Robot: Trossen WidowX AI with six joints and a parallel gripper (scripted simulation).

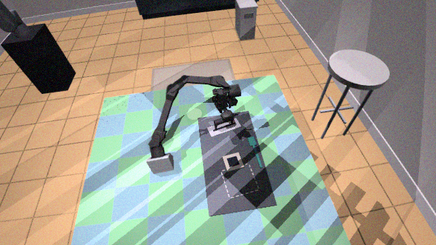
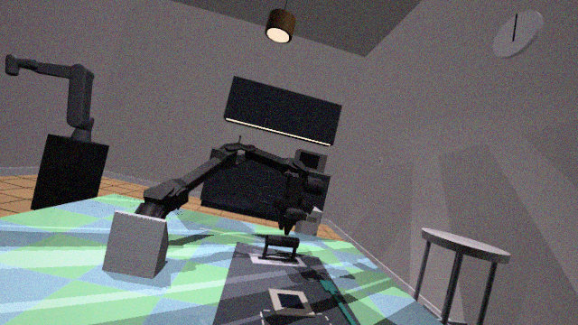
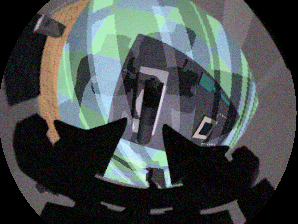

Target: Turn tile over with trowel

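Right now the dark-handled float is 20 mm ahead of my gripper tip and 60 mm below it. Also, from my gripper tip: teal trowel 160 mm ahead, 190 mm to the right, 100 mm below; then mat 20 mm ahead, 220 mm to the right, 120 mm below; then tile 20 mm ahead, 260 mm to the right, 100 mm below.
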